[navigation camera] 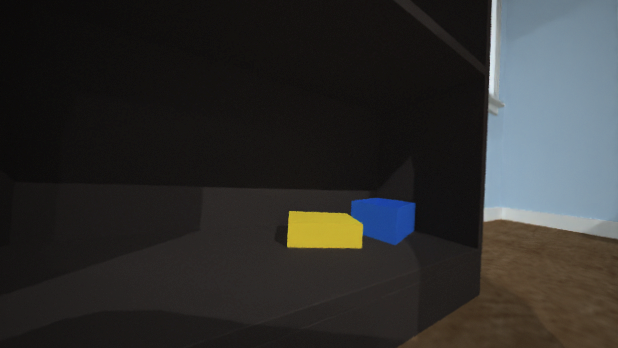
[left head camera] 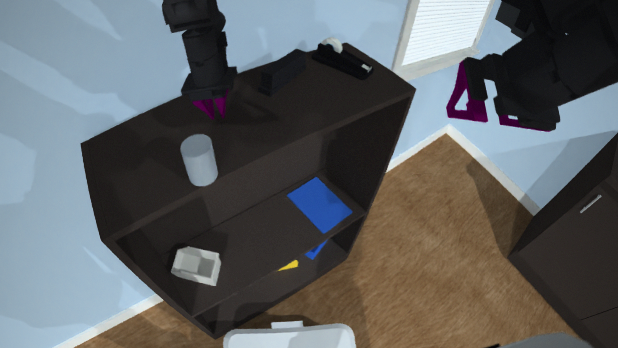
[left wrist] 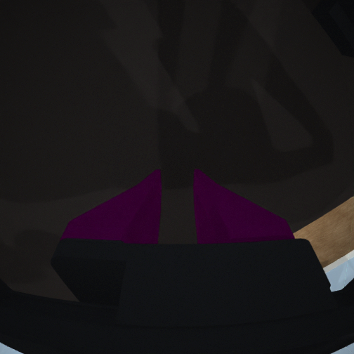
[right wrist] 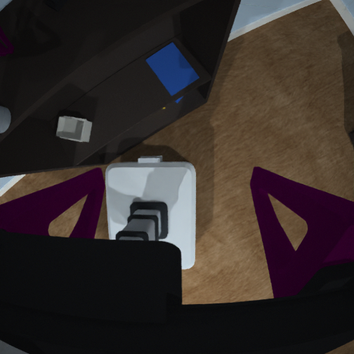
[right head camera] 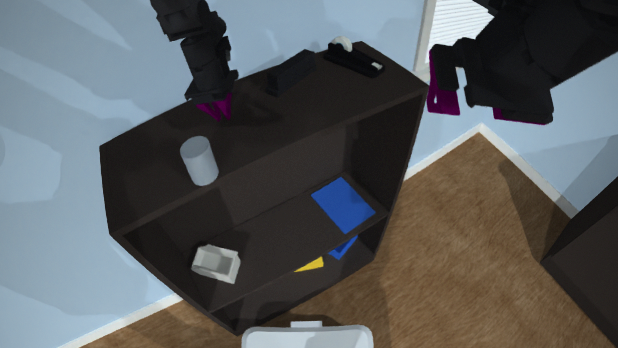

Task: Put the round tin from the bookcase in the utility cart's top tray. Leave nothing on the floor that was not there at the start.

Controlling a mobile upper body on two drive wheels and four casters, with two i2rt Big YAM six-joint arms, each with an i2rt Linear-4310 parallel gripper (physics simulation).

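Frame: origin at the left arm's base, x up, y back, z right, level; centimetres.
Seen in the pictures: left gripper, fingertip midpoint: [left head camera: 218,117] [right head camera: 224,118]; right gripper, fingertip midpoint: [left head camera: 475,116] [right head camera: 463,110].
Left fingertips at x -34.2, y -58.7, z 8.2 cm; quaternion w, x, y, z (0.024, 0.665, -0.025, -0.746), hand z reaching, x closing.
Note:
Pixels of each thing's top centre, then the offset from my left fingertips to it. "spot": a spot on its surface instead.
- round tin at its top centre: [left head camera: 195,145] [right head camera: 194,146] dx +6.5, dy +14.3, dz -1.7 cm
- dark bookcase at a spot on its surface: [right head camera: 315,110] [left head camera: 310,110] spot: dx -0.8, dy -2.0, dz +19.2 cm
- black block at its top centre: [left head camera: 284,61] [right head camera: 291,62] dx +4.6, dy -14.1, dz +14.0 cm
- tape dispenser at its top centre: [right head camera: 354,41] [left head camera: 345,43] dx +6.2, dy -21.9, dz +30.0 cm
- open white box at a spot on its surface: [left head camera: 196,266] spot: dx -57.2, dy +8.8, dz -16.5 cm
- blue flat item at its top centre: [right head camera: 343,203] [left head camera: 319,203] dx -57.6, dy -16.4, dz +29.4 cm
- yellow block at its top centre: [navigation camera: 322,217] [right head camera: 306,257] dx -92.3, dy -10.0, dz +14.4 cm
- blue block at its top centre: [navigation camera: 385,201] [right head camera: 340,235] dx -89.3, dy -19.4, dz +30.8 cm
The round tin [left head camera: 200,161] [right head camera: 200,162] [right wrist: 3,119], a plain grey cylinder, stands upright on top of the dark bookcase [left head camera: 310,110] [right head camera: 325,107] [right wrist: 100,40], close to its front edge. My left gripper [left head camera: 218,118] [right head camera: 223,119] [left wrist: 177,177] is shut and empty, with a small gap between its fingers, over the bookcase top behind the tin and apart from it. The tin does not show in the left wrist view. My right gripper [left head camera: 494,121] [right head camera: 476,116] [right wrist: 177,175] is open and empty, off to the right of the bookcase. I cannot make out the utility cart.
A black block [left head camera: 283,72] [right head camera: 291,73] and a tape dispenser [left head camera: 342,61] [right head camera: 354,60] stand farther right on the bookcase top. Below are an open white box [left head camera: 196,266], a blue flat item [left head camera: 320,205], a yellow block [navigation camera: 325,230] and a blue block [navigation camera: 382,220]. A dark cabinet [left head camera: 570,255] stands right.

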